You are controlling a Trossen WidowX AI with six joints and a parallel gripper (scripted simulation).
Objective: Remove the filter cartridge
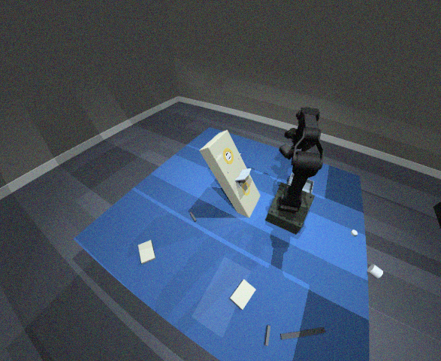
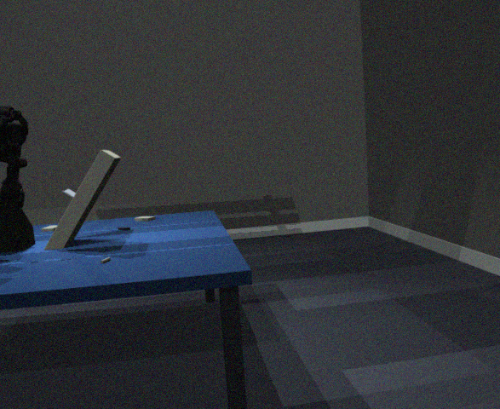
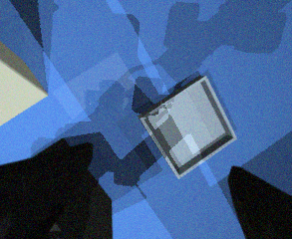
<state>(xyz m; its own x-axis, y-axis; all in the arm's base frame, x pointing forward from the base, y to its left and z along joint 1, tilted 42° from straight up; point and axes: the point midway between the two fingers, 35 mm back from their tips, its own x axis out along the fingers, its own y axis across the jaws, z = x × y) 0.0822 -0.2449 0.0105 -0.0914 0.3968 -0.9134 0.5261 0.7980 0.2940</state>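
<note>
Right now my gripper tip is 28 cm short of the white round filter cartridge and 22 cm to the right of it. Also, from my gripper tip: grey ledge (21 cm to the left, 18 cm ahead, 9 cm below).
</note>
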